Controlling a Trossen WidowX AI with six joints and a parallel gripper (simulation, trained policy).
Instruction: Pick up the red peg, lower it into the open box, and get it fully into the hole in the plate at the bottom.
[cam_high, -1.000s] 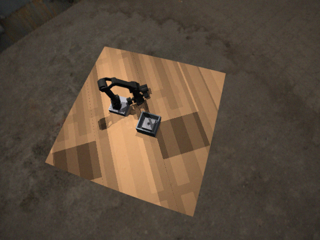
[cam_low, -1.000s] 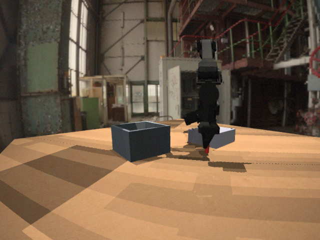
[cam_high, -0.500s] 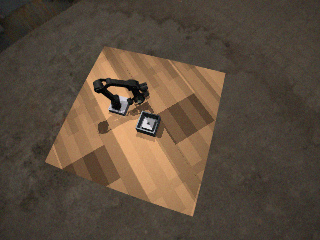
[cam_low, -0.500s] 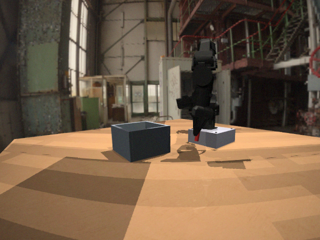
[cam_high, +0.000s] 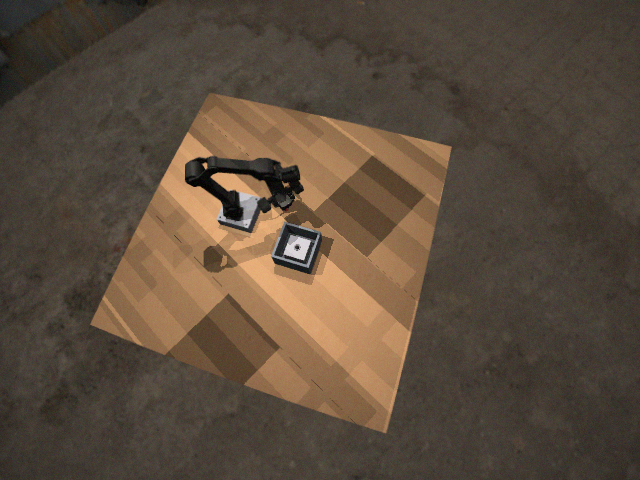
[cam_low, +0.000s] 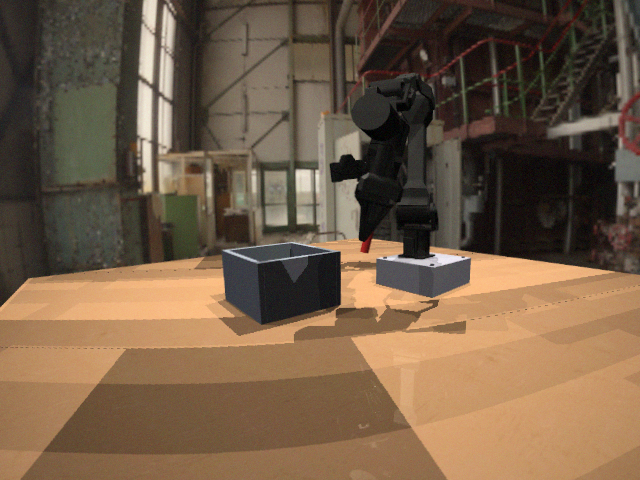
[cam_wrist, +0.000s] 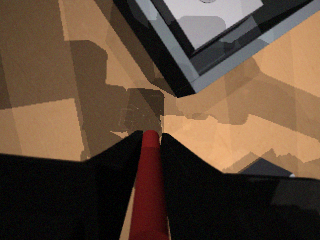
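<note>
The grey box lies 13 cm to the right of my gripper tip, 9 cm below it and 7 cm ahead of it. The rest, counted from my gripper tip: red peg (2 cm above, 1 cm to the left, 1 cm behind).
</note>
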